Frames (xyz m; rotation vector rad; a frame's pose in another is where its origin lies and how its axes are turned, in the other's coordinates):
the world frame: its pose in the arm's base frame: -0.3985 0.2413 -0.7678 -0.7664 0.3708 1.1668
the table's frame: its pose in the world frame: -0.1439 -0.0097 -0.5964 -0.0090 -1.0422 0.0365
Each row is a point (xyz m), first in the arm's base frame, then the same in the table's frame.
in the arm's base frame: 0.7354 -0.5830 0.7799
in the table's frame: 0.2759 -1.7169 1.3366
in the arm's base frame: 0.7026 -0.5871 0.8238
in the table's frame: 0.2822 -1.7023 1.3892
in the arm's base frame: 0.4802 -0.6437 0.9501
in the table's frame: 0.2506 -1.5483 1.5988
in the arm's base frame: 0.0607 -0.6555 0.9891
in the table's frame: 0.2280 -1.1749 1.7929
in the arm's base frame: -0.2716 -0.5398 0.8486
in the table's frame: 0.2836 -0.8013 1.7635
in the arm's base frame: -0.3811 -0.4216 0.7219
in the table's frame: 0.3570 -0.6385 1.6628
